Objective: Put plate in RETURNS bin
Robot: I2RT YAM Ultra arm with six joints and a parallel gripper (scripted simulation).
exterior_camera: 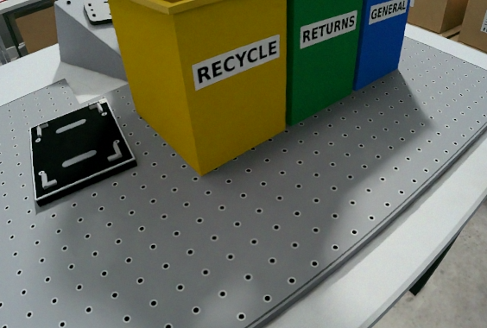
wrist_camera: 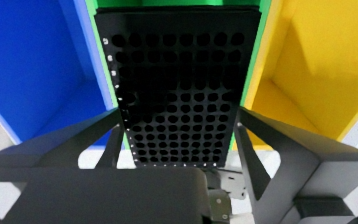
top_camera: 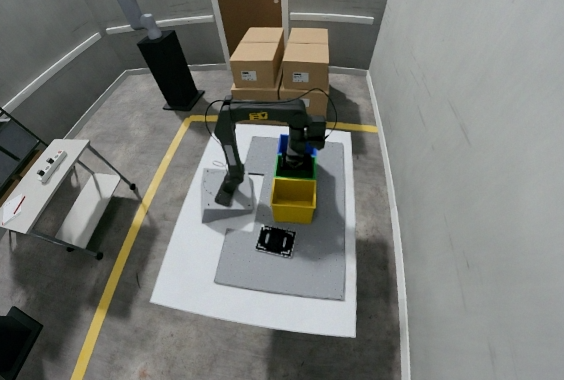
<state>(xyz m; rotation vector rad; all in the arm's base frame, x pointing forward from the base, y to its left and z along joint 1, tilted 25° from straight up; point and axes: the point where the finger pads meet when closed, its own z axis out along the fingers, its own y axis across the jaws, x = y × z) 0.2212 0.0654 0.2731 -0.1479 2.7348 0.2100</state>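
The green RETURNS bin lies 14 cm below my hand. From my hand the other things lie so: black 96-well plate (1 cm below); then blue general bin (2 cm behind, 13 cm to the left, 14 cm below); then yellow RECYCLE bin (2 cm ahead, 13 cm to the right, 14 cm below).
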